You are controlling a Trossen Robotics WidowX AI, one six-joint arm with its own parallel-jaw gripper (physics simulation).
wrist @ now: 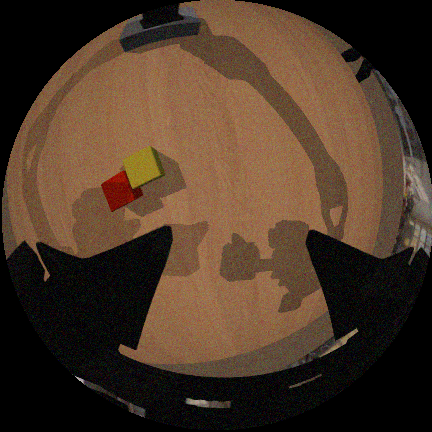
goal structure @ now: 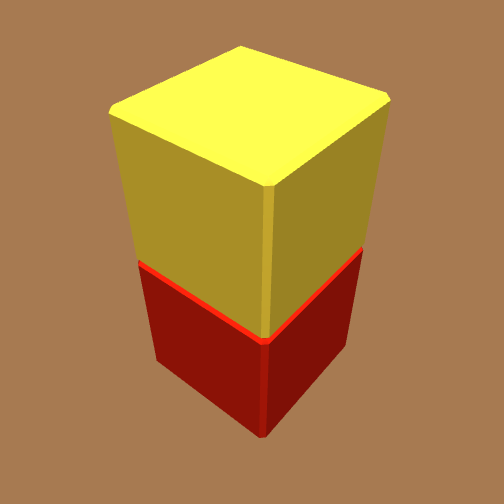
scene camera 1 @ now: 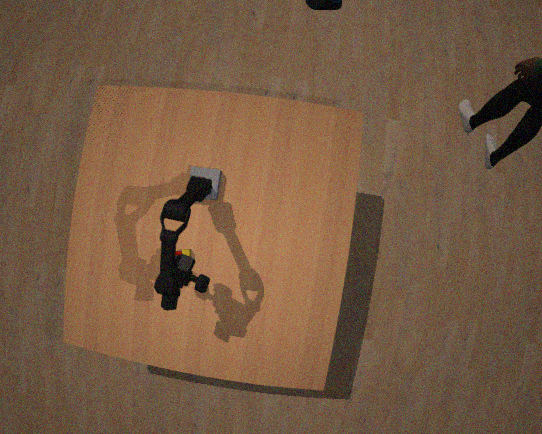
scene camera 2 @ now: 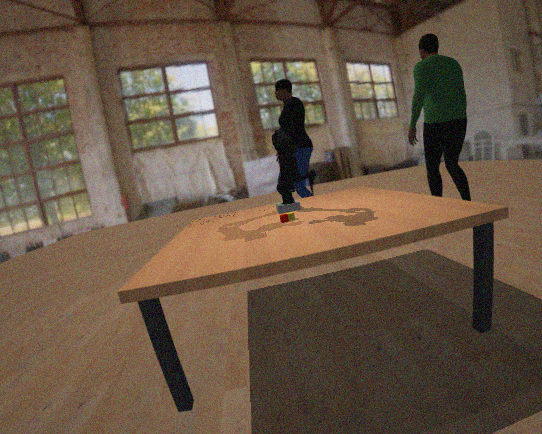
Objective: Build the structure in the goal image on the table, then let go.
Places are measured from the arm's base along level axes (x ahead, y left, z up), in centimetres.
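Pixels of known places: gripper, fingertip midpoint: (wrist: 243, 235) (scene camera 1: 195, 272) (scene camera 2: 303, 197); arm's base, origin of the base link: (scene camera 1: 203, 187) (scene camera 2: 288, 203).
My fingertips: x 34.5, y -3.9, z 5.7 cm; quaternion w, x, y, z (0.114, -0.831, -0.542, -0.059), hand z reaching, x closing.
Note:
Ahead of a thing's pixels: the offset from my fingertips to its middle. Level surfaces: height alone.
A yellow cube {dx -7.3, dy -5.4, dz -8.3 cm} (scene camera 1: 186, 252) (scene camera 2: 291, 216) (wrist: 142, 168) and a red cube {dx -6.4, dy -8.9, dz -8.3 cm} (scene camera 1: 178, 253) (scene camera 2: 284, 218) (wrist: 118, 191) sit side by side on the table {dz -10.0 cm} (scene camera 1: 280, 175) (scene camera 2: 200, 257) (wrist: 210, 125). In the wrist view the yellow cube overlaps a corner of the red one; whether they touch is unclear. My gripper (wrist: 243, 235) is open and empty, above the table, with both cubes ahead and to the left of its fingers in the wrist view. In scene camera 1 the arm's wrist parts hide some of the cubes. In scene camera 2 the dark gripper blends into a person behind.
The arm's grey base (scene camera 1: 215, 186) (scene camera 2: 288, 208) (wrist: 160, 36) stands on the table behind the cubes as seen in scene camera 2. Arm shadows cross the table top. A person in green (scene camera 2: 439, 90) and a person in black and blue (scene camera 2: 296, 120) stand beyond the table.

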